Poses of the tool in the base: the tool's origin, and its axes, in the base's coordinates. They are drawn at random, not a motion.
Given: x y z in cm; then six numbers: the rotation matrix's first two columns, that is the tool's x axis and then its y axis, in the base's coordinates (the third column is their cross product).
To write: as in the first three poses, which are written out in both.
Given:
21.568 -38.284 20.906 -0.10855 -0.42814 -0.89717 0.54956 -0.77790 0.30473
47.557 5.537 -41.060 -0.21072 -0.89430 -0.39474 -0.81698 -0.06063 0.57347
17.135 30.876 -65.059 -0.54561 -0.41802 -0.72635 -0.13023 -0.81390 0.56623
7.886 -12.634 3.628 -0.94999 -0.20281 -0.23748 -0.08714 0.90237 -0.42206
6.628 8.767 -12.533 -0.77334 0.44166 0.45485 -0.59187 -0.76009 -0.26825
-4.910 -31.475 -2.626 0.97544 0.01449 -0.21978 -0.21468 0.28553 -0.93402
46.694 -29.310 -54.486 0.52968 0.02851 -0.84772 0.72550 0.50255 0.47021
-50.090 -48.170 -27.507 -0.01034 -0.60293 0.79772 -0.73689 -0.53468 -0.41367
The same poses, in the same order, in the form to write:
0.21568 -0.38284 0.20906 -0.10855 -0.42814 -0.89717 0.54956 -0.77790 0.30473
0.47557 0.05537 -0.41060 -0.21072 -0.89430 -0.39474 -0.81698 -0.06063 0.57347
0.17135 0.30876 -0.65059 -0.54561 -0.41802 -0.72635 -0.13023 -0.81390 0.56623
0.07886 -0.12634 0.03628 -0.94999 -0.20281 -0.23748 -0.08714 0.90237 -0.42206
0.06628 0.08767 -0.12533 -0.77334 0.44166 0.45485 -0.59187 -0.76009 -0.26825
-0.04910 -0.31475 -0.02626 0.97544 0.01449 -0.21978 -0.21468 0.28553 -0.93402
0.46694 -0.29310 -0.54486 0.52968 0.02851 -0.84772 0.72550 0.50255 0.47021
-0.50090 -0.48170 -0.27507 -0.01034 -0.60293 0.79772 -0.73689 -0.53468 -0.41367

